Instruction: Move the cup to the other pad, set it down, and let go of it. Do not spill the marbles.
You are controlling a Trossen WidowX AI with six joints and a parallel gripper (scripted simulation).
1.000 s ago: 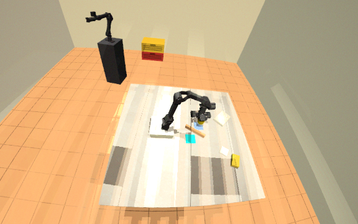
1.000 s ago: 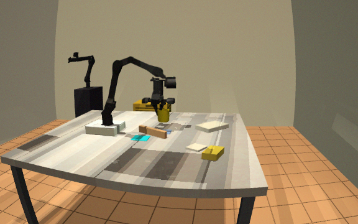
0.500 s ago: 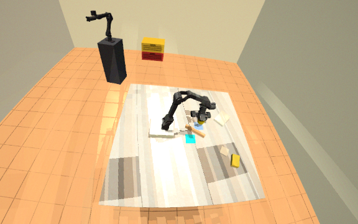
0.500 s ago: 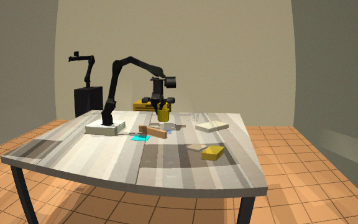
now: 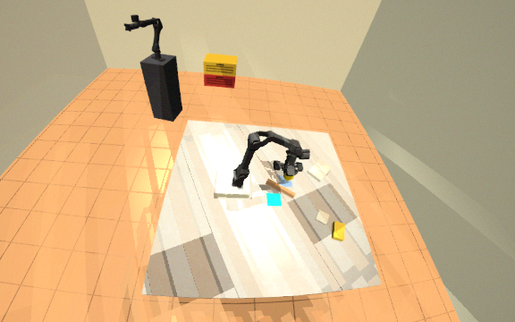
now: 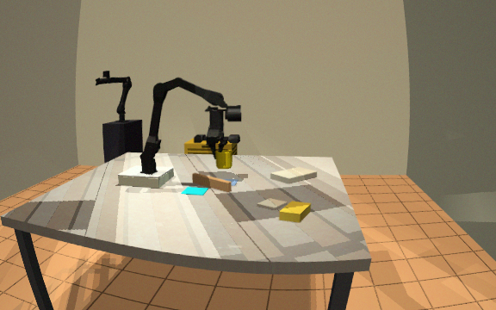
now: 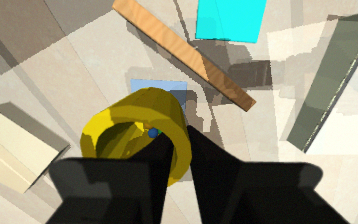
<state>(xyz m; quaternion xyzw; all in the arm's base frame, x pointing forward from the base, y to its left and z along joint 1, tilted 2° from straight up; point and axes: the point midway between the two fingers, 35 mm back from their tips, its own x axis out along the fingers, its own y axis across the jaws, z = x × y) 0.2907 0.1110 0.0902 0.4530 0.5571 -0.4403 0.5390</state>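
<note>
My gripper tip is now 150 mm to the left of the cyan pad, 110 mm above it and 40 mm past it. From my gripper tip the other things lie so: brown wooden block 90 mm below, 60 mm to the right; yellow cup 20 mm ahead, 10 mm to the left; light blue pad 110 mm below, 30 mm ahead, 20 mm to the left.
</note>
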